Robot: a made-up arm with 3 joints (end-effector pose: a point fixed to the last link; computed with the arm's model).
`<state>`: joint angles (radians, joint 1 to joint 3).
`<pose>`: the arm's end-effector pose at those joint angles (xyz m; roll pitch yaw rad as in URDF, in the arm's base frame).
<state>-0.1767 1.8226 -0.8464</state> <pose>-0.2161 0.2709 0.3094 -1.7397 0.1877 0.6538</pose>
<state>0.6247 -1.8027 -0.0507</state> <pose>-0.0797 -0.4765 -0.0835 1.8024 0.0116 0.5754</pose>
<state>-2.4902 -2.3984 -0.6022</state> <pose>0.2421 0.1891 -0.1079 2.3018 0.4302 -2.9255</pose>
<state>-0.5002 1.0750 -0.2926</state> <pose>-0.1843 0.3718 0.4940 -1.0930 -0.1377 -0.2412</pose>
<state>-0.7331 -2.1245 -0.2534</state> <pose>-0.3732 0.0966 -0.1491 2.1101 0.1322 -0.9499</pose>
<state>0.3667 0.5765 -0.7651</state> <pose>-0.2528 -0.1165 0.4325 -0.7336 -0.6195 0.8489</pose>
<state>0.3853 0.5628 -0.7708</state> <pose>-0.2479 -0.1247 0.4306 -0.7213 -0.6301 0.8634</pose>
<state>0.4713 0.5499 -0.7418</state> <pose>-0.2420 -0.1473 0.4368 -0.6936 -0.6138 0.9179</pose>
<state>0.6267 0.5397 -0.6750</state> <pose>-0.2307 -0.1844 0.4528 -0.6545 -0.5658 1.0169</pose>
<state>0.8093 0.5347 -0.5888</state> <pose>-0.2118 -0.2253 0.4750 -0.6188 -0.4982 1.1373</pose>
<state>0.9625 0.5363 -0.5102</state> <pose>-0.1919 -0.2565 0.4963 -0.5980 -0.4332 1.2410</pose>
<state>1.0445 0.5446 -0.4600</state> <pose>-0.1828 -0.2710 0.5103 -0.5944 -0.3895 1.2958</pose>
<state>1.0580 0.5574 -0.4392</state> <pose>-0.1870 -0.2716 0.5161 -0.6031 -0.3692 1.3016</pose>
